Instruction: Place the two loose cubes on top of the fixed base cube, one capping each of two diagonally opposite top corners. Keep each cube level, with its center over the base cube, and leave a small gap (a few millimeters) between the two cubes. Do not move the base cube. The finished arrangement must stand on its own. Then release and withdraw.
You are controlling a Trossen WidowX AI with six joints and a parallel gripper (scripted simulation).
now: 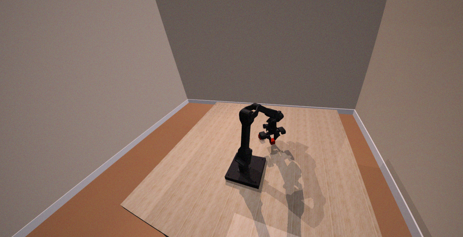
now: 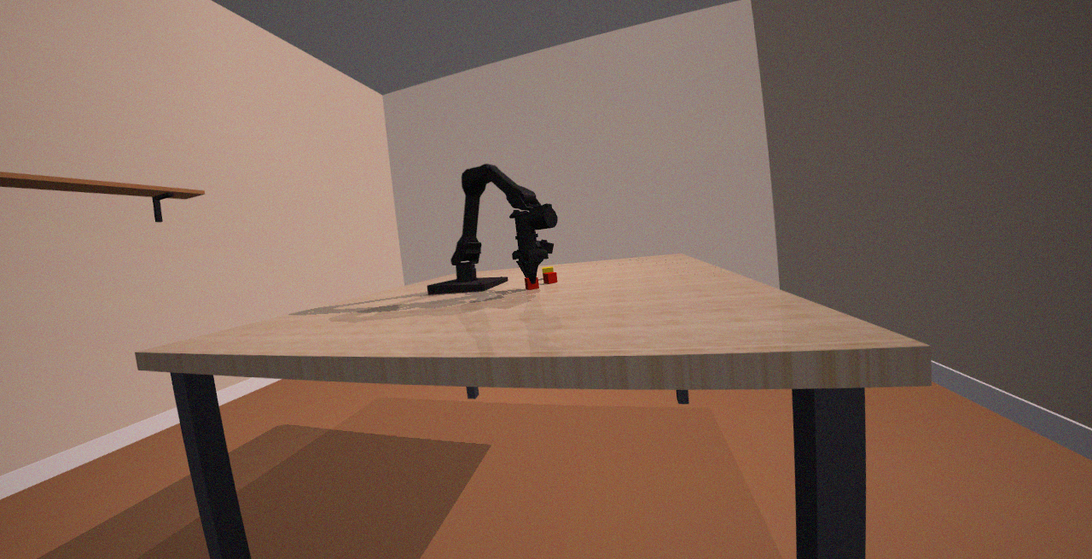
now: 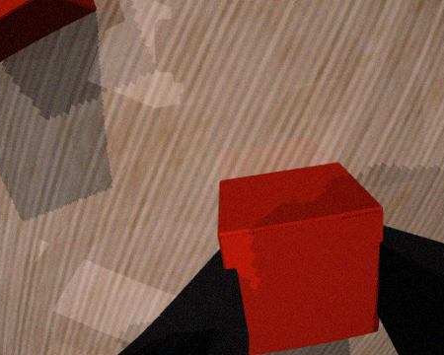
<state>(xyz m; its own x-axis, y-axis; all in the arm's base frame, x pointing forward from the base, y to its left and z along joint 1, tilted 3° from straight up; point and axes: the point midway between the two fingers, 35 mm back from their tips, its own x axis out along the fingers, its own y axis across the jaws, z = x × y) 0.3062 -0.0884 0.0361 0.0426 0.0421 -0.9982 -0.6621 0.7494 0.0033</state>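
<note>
My gripper tip is now 30 mm past the yellow cube and 210 mm to the right of it.
</note>
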